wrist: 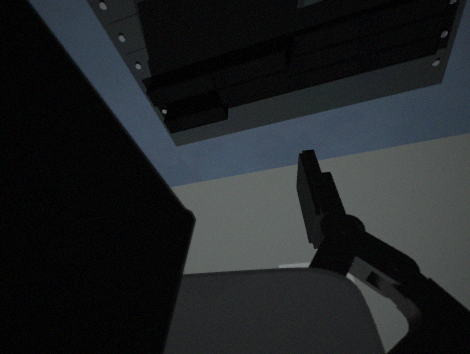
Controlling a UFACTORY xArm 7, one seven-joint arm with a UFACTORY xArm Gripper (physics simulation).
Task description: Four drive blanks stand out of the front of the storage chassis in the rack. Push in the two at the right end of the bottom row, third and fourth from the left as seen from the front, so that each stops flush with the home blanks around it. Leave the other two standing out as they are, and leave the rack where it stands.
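Frame: origin at the arm's base, x right, y ahead, z up, level; metres.
Where they show: gripper, fingertip midpoint: (222, 176).
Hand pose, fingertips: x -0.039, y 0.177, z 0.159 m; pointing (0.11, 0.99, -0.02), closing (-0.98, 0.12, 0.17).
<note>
After its pixels a point has its place.
The storage chassis (330, 65) {x -0.139, y 0.488, z 0.265 m} is very dark and crosses the top of the wrist view. One dark drive blank (197, 115) {x 0.082, y 0.434, z 0.270 m} stands out at the lower left end of its front in this view. Further blanks in the rows are too dark to tell apart, and how far any stand out cannot be read. My gripper (222, 176) {x -0.039, y 0.177, z 0.159 m} is open and empty, below the chassis in the view and apart from it. Its right finger shows; its left finger is hidden behind a large black shape.
The large black shape (90, 200) fills the left side, very close to the camera; what it is cannot be told. The grey rack frame (320, 107) {x -0.121, y 0.504, z 0.349 m} with pale studs surrounds the chassis. A blue surface and a pale grey surface (240, 225) lie beyond the gripper.
</note>
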